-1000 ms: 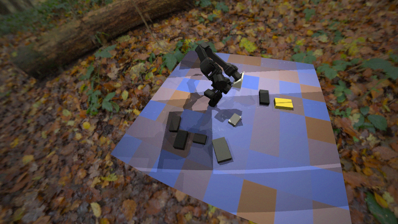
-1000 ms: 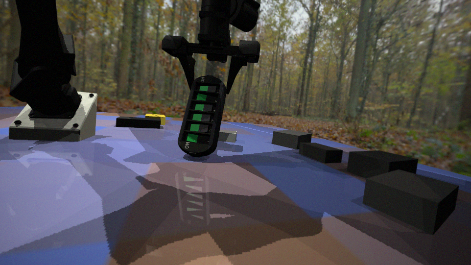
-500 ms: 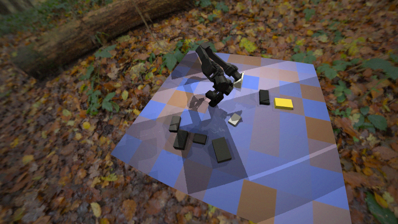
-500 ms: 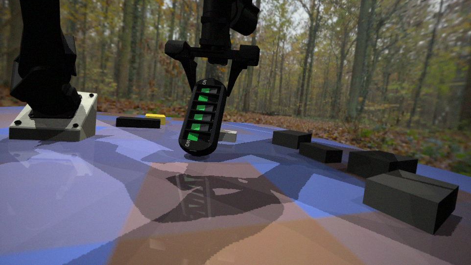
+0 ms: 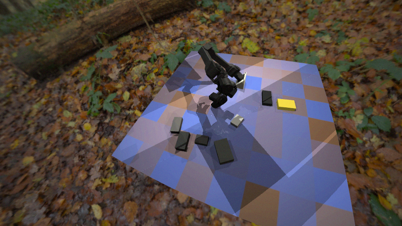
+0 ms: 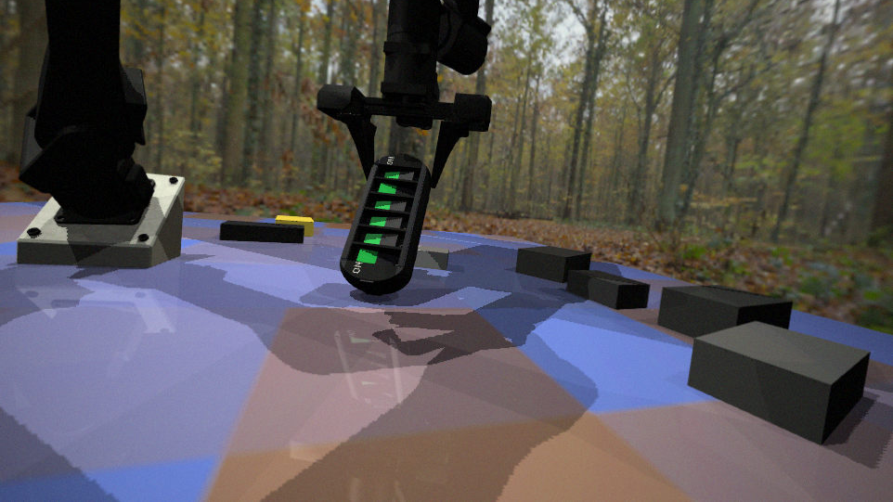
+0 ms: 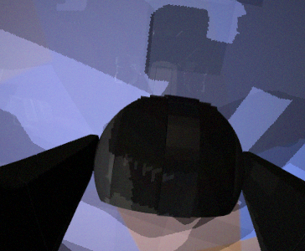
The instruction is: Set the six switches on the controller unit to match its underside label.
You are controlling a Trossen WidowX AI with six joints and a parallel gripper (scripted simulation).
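Right now my gripper tip is 7 cm short of the white block, 11 cm to the right of it and 10 cm above it. From my gripper tip the other things lie so: dark block: 17 cm behind, 29 cm to the left, 10 cm below; then yellow block: 14 cm behind, 42 cm to the left, 10 cm below.
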